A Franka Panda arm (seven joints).
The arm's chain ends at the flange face. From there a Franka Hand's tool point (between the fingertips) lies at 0.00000 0.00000 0.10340 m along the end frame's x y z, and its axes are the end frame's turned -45 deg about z.
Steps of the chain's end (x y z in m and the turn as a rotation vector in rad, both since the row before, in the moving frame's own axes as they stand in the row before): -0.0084 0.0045 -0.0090 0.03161 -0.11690 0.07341; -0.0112 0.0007 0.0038 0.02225 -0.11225 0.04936; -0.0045 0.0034 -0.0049 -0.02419 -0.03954 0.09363; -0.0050 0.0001 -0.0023 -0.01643 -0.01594 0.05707; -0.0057 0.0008 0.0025 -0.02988 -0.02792 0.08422; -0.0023 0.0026 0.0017 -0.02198 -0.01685 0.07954
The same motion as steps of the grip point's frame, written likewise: -0.0149 -0.0138 -0.0098 0.10501 -0.06031 0.07341; -0.0147 -0.0174 0.0031 0.09511 -0.06364 0.04936; -0.0102 -0.0021 -0.0050 0.01085 -0.04506 0.09363; -0.0060 -0.0035 -0.0023 -0.00035 -0.02289 0.05707; -0.0088 -0.0035 0.0024 -0.00139 -0.04087 0.08422; -0.0063 0.0005 0.0017 -0.00363 -0.02746 0.07954
